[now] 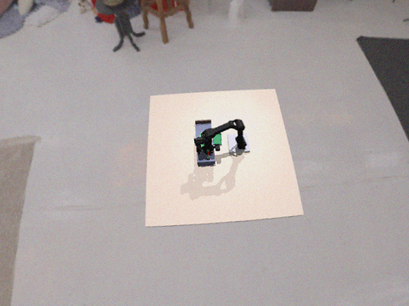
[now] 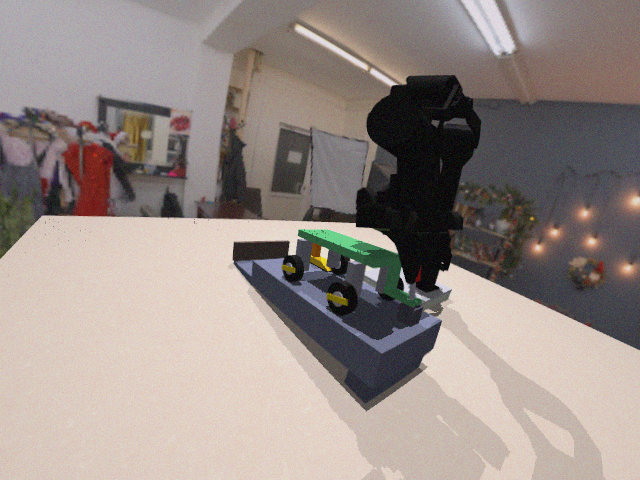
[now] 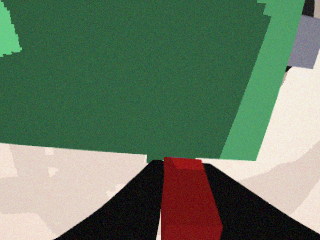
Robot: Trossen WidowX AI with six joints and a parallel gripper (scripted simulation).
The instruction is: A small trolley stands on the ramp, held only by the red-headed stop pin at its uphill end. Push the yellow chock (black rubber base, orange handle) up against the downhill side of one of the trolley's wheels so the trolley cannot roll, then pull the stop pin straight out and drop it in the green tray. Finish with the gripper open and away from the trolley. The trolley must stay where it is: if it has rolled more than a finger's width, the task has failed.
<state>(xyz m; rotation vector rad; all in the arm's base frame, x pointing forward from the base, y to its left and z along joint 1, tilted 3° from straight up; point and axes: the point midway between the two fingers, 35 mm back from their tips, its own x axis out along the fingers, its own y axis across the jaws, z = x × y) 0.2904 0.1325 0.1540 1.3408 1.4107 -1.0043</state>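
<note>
Right now my gripper tip is 21 cm to the left of the green tray, 15 cm above it and 8 cm past it. Round my gripper tip: green-decked trolley (11 cm to the right, 3 cm below, 3 cm ahead); red-headed stop pin (right at my gripper tip); blue-grey ramp (12 cm to the right, 9 cm below, 3 cm ahead).
</note>
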